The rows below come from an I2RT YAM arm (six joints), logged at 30 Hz.
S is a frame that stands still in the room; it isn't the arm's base.
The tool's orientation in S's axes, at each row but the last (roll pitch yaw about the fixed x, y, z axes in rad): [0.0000, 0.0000, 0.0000]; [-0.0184, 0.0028, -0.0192]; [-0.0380, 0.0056, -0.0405]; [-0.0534, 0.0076, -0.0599]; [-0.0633, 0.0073, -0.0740]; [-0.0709, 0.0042, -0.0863]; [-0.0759, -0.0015, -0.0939]
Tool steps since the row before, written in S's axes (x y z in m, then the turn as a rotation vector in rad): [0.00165, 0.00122, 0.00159, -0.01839, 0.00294, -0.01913]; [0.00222, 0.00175, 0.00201, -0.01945, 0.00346, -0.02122]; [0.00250, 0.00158, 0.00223, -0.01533, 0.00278, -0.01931]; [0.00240, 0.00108, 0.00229, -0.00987, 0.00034, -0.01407]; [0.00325, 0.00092, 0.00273, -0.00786, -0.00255, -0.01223]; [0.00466, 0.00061, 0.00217, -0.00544, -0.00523, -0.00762]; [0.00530, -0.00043, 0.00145, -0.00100, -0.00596, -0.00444]
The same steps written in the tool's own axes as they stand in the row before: [0.00165, 0.00122, 0.00159, -0.01839, 0.00294, -0.01913]; [0.00218, 0.00175, 0.00205, -0.01945, 0.00348, -0.02121]; [0.00242, 0.00159, 0.00231, -0.01532, 0.00289, -0.01930]; [0.00231, 0.00110, 0.00237, -0.00977, 0.00050, -0.01414]; [0.00315, 0.00098, 0.00282, -0.00756, -0.00234, -0.01246]; [0.00458, 0.00085, 0.00226, -0.00494, -0.00512, -0.00802]; [0.00532, -0.00004, 0.00144, -0.00044, -0.00567, -0.00488]
